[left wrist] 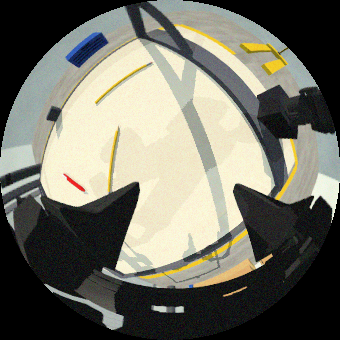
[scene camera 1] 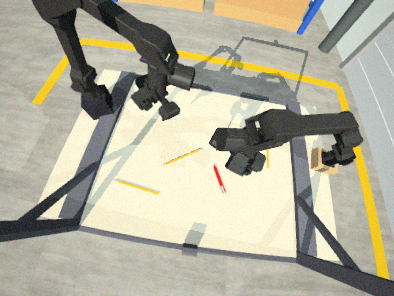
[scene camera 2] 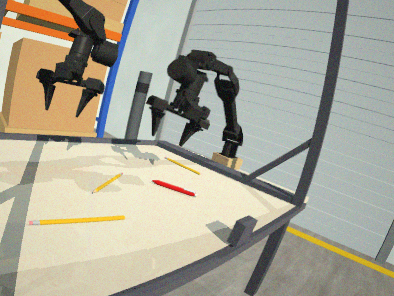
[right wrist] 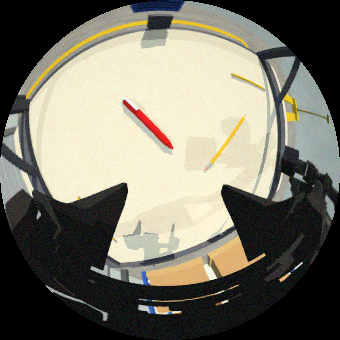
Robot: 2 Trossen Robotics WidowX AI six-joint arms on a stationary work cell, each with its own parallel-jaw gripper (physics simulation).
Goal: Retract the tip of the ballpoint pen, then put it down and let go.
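Places are measured from the left arm's base along level axes (x ahead, y left, z up), in centimetres.
Pixels of known places: left gripper, fingertip midpoint: (left wrist: 189,187) (scene camera 1: 156,112) (scene camera 2: 61,113) (right wrist: 289,182); right gripper, fingertip midpoint: (scene camera 1: 227,155) (scene camera 2: 166,141) (right wrist: 176,188); left arm's base, origin of the base link: (left wrist: 290,110) (scene camera 1: 93,94) (right wrist: 296,164); right arm's base, origin of the base link: (scene camera 1: 327,159) (scene camera 2: 228,155).
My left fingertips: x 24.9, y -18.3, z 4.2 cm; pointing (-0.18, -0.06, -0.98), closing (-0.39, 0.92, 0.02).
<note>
For each thing: its middle in the pictures, then the offset to it from my left fingertips. Level surfaces: height alone.
- red ballpoint pen, body centre: (right wrist: 147,122) (scene camera 2: 173,187) (left wrist: 72,181) (scene camera 1: 219,179) dx +18.6, dy -28.2, dz -14.1 cm
- pale table top, its level: dz -14.8 cm
- yellow pencil, body centre: (right wrist: 229,137) (left wrist: 110,162) (scene camera 2: 108,182) (scene camera 1: 182,156) dx +6.2, dy -14.7, dz -14.5 cm
- dark block, body centre: (scene camera 2: 242,230) (scene camera 1: 189,249) (left wrist: 52,113) dx +0.0, dy -49.1, dz -11.7 cm
The red ballpoint pen (scene camera 1: 219,178) (scene camera 2: 173,188) (left wrist: 74,183) (right wrist: 150,125) lies flat on the pale table top (scene camera 1: 165,220) (scene camera 2: 160,250). In the right wrist view its white-clipped end points to the upper left and its red cone end to the lower right; whether a tip sticks out is too small to tell. My right gripper (scene camera 1: 246,164) (scene camera 2: 168,140) (right wrist: 176,188) is open and empty, above the table and beyond the pen's cone end. My left gripper (scene camera 1: 156,106) (scene camera 2: 63,112) (left wrist: 189,187) is open and empty, high above the table, farther from the pen.
One yellow pencil (scene camera 1: 183,156) (scene camera 2: 107,183) (left wrist: 114,160) (right wrist: 227,140) lies near the pen, another (scene camera 1: 138,187) (scene camera 2: 77,220) (left wrist: 122,82) (right wrist: 247,82) farther left in scene camera 1, and a third (scene camera 1: 268,158) (scene camera 2: 183,166) near the right edge. A dark block (scene camera 1: 190,246) (scene camera 2: 242,230) stands at the table's edge.
</note>
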